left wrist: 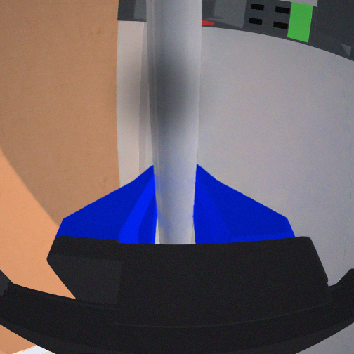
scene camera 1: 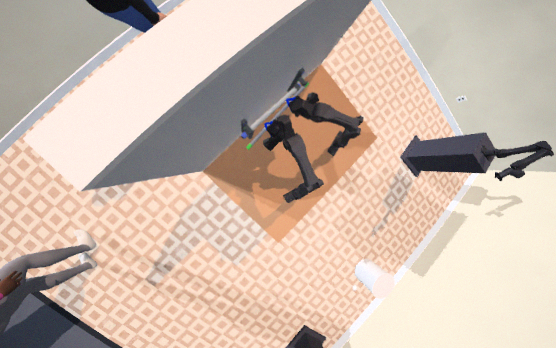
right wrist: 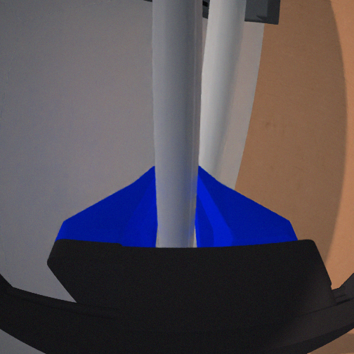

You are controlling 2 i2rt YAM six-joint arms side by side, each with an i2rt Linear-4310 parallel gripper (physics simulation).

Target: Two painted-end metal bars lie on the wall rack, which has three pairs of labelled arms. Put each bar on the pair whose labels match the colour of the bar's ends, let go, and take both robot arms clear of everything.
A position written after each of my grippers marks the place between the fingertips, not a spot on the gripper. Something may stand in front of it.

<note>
I see my left gripper (left wrist: 174,173), my right gripper (right wrist: 176,174), a green-ended bar (left wrist: 174,42) and a grey wall (right wrist: 83,83).
The green-ended bar is seen too in the right wrist view (right wrist: 176,39). The grey wall also shows in the left wrist view (left wrist: 268,127).
</note>
